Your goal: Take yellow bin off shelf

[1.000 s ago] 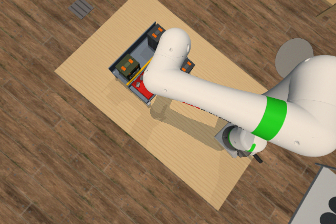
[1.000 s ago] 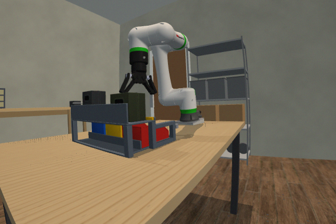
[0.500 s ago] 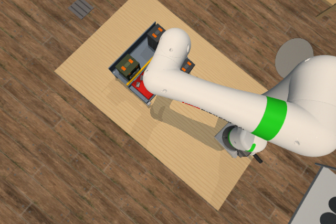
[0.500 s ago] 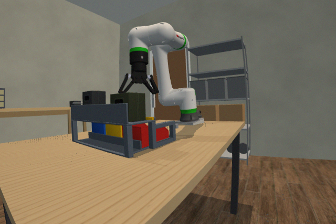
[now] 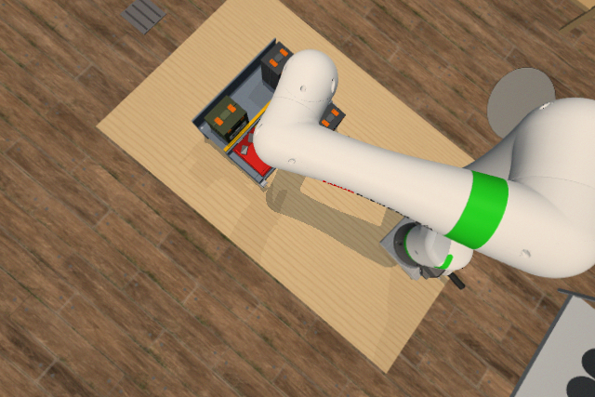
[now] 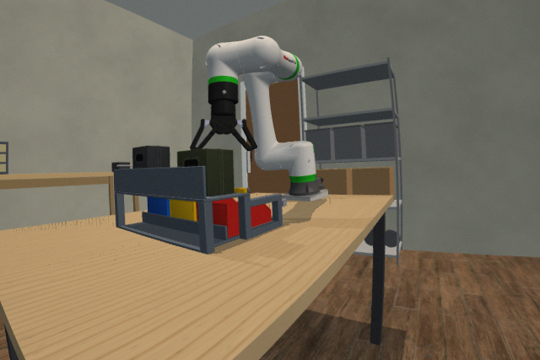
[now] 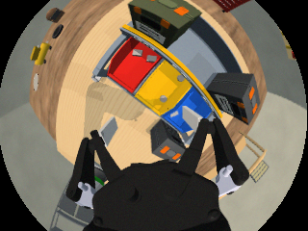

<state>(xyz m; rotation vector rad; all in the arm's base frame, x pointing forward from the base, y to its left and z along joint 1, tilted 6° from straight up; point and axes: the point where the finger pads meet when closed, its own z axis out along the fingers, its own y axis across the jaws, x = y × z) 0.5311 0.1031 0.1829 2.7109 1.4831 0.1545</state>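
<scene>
Now: hand 8 cm short of the yellow open bin, 1 cm to the right of it and 11 cm above it. Also, from my hand: red bin: 6 cm ahead, 12 cm to the left, 11 cm below; blue bin: 10 cm ahead, 10 cm to the right, 11 cm below; black box: 19 cm ahead, 9 cm to the right, 1 cm above.
</scene>
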